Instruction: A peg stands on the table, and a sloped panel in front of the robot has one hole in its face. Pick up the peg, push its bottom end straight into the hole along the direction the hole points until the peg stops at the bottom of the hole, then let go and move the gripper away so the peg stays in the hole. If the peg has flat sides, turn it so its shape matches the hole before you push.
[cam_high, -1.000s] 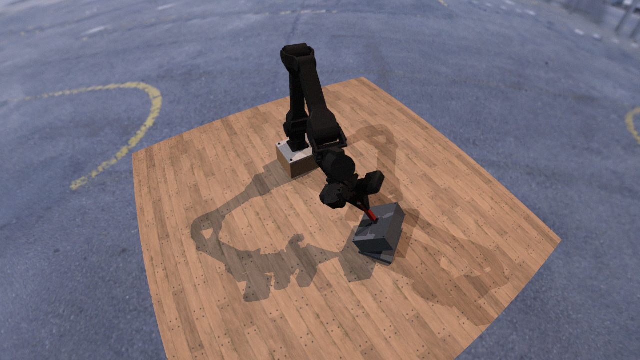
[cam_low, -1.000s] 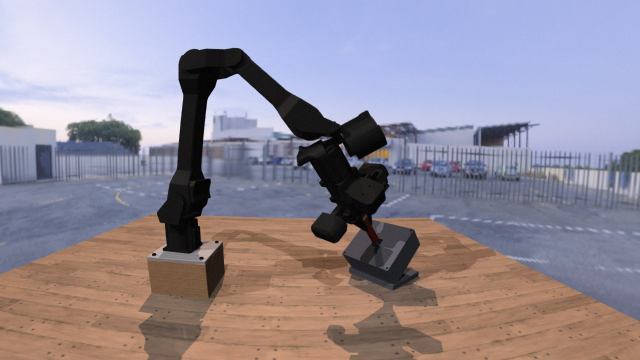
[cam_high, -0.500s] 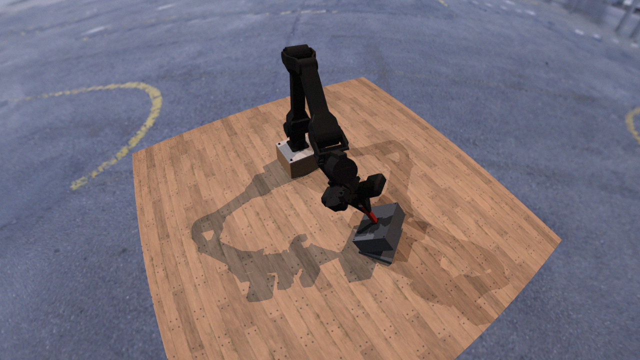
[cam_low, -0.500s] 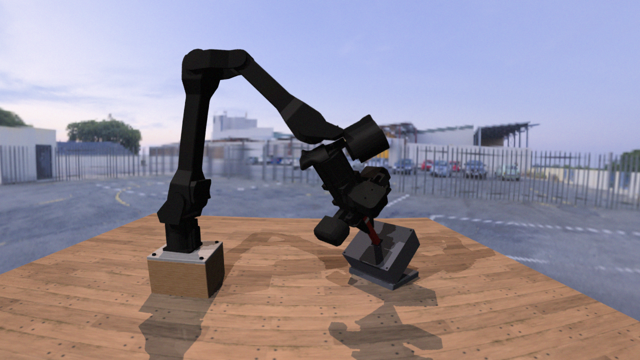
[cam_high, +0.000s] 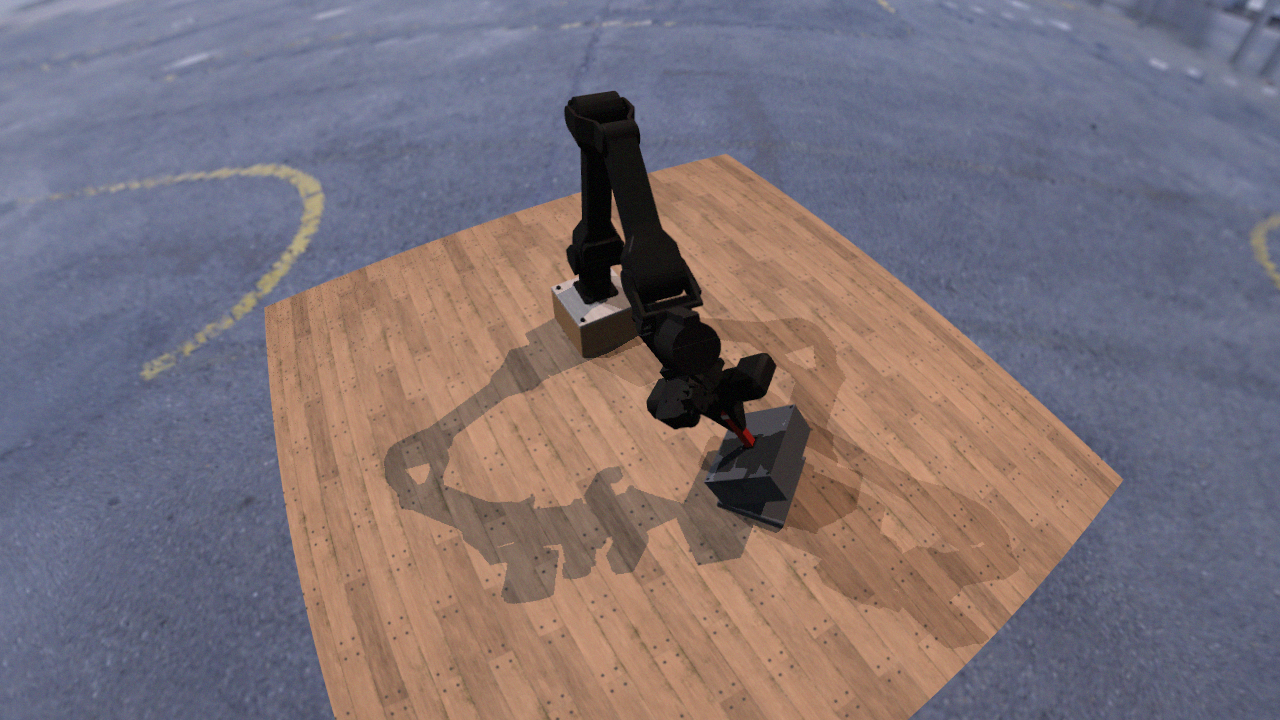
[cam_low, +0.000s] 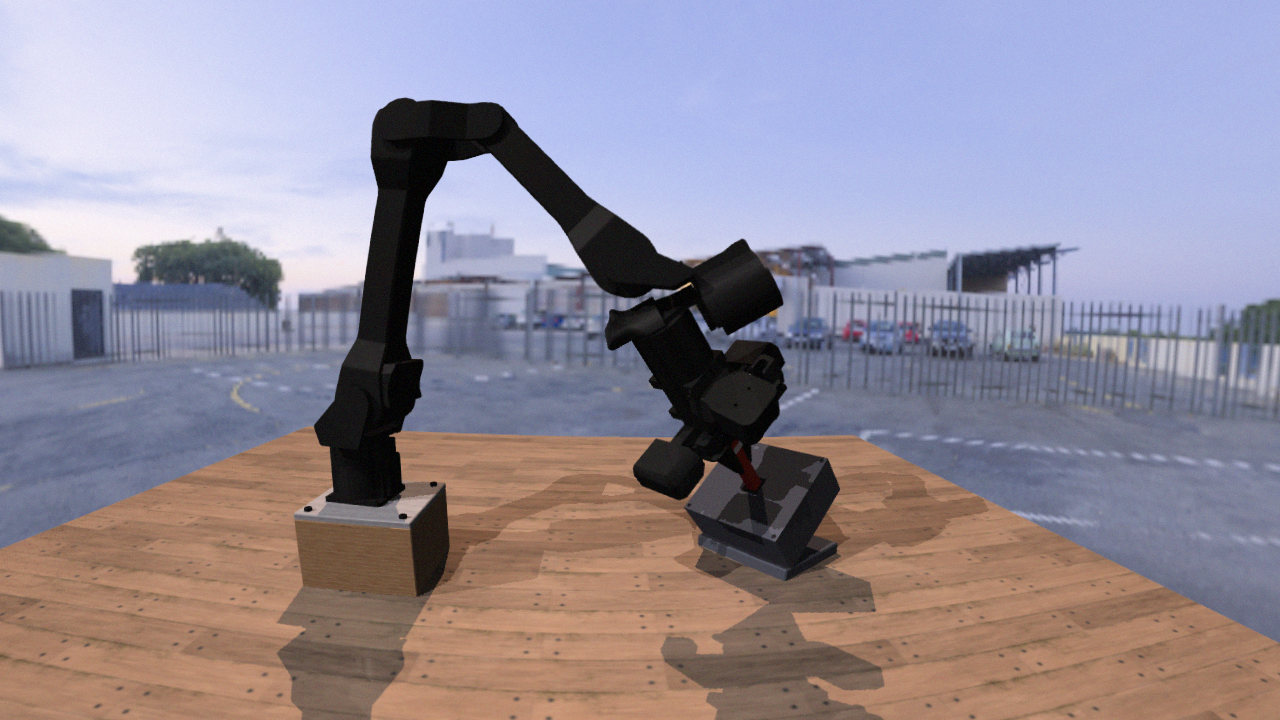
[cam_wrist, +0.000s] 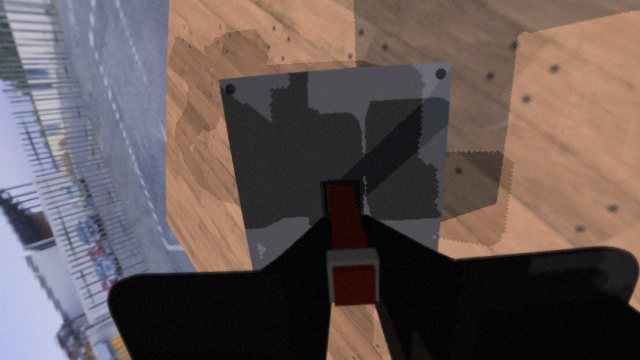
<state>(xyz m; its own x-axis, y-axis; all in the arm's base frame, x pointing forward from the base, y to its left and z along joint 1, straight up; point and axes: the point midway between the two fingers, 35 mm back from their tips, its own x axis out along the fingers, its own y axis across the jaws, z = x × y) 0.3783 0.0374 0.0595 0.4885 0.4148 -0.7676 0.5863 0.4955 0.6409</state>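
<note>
Now: gripper tip 4 cm above the grey sloped panel, 3 cm short of it and 2 cm to the right of it. Also, from my gripper tip: red square peg 1 cm to the right, 1 cm behind, 1 cm above.
</note>
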